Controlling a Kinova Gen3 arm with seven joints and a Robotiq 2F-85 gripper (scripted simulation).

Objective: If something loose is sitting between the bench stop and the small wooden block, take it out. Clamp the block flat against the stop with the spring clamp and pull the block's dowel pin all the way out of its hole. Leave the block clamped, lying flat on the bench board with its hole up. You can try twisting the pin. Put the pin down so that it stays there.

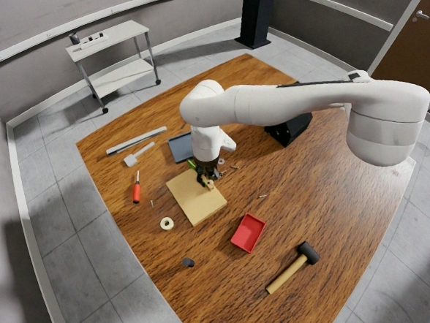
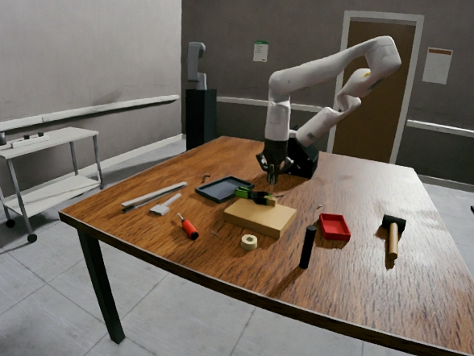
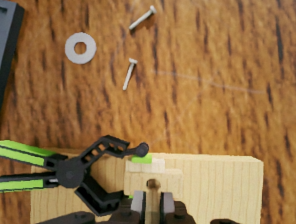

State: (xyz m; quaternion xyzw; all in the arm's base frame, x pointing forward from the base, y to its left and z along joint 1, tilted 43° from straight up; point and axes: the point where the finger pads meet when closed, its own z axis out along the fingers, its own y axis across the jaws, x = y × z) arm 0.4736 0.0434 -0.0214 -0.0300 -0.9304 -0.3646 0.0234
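The pale dowel pin lies 20 mm below my hand. From my hand the other things lie so: wooden block: 80 mm below; then bench board: 100 mm below, 50 mm ahead, 10 mm to the right; then red bin: 230 mm to the left, 120 mm below.
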